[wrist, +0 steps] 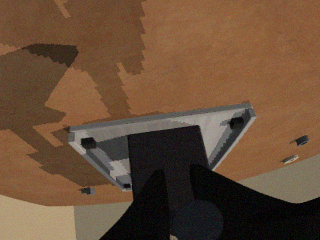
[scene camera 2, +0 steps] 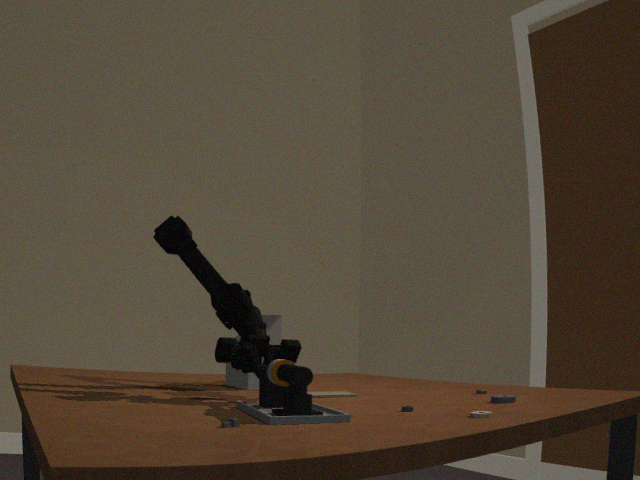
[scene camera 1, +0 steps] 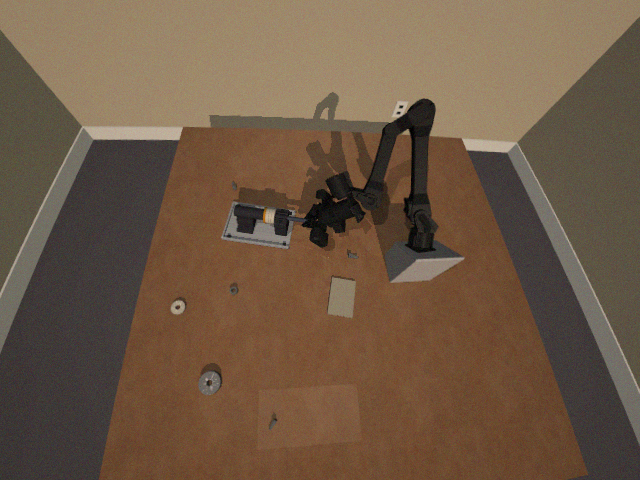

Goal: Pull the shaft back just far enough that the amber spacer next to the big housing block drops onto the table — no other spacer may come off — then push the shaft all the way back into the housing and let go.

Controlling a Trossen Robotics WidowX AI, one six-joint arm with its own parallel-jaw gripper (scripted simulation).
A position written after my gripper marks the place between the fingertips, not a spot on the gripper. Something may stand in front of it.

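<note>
Scene camera 2: my gripper (scene camera 2: 265, 379), dark housing block (scene camera 2: 278, 405). Scene camera 1: flat pale plate (scene camera 1: 342, 293), my gripper (scene camera 1: 302, 223), dark housing block (scene camera 1: 245, 224). Wrist view: my gripper (wrist: 177, 175), dark housing block (wrist: 127, 152). Flat pale plate out of frame in the wrist view.
</note>
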